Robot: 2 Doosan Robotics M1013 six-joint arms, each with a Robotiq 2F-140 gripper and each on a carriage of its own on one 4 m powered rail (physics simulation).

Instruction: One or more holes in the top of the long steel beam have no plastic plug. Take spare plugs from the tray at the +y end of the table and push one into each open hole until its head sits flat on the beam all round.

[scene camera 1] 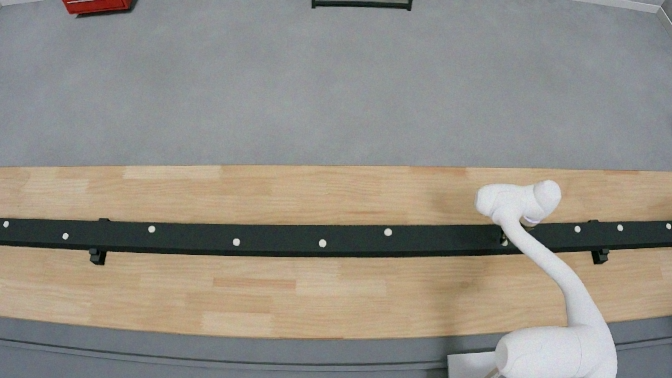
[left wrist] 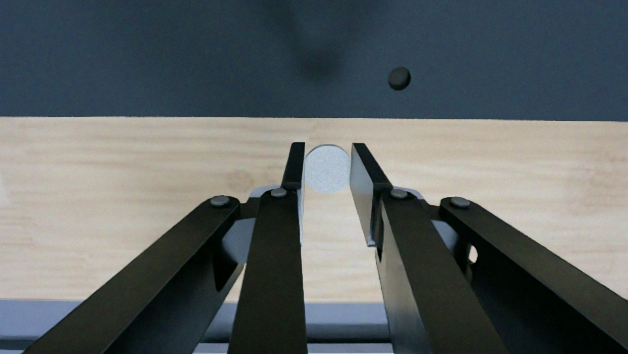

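Observation:
The dark steel beam runs across both views, with several white plug heads in its top, such as one plug head near the middle. An open hole shows dark in the beam in the left wrist view; I cannot make it out in scene camera 1. My left gripper is shut on a pale round plug. In the left wrist view the plug appears over the wood beside the beam, below and left of the hole. My right gripper and the spare plug tray do not show.
The beam rests on dark supports, one support at the left and another support at the right, on the wooden table. My white left arm reaches over the beam. A red cabinet stands on the floor at the top left.

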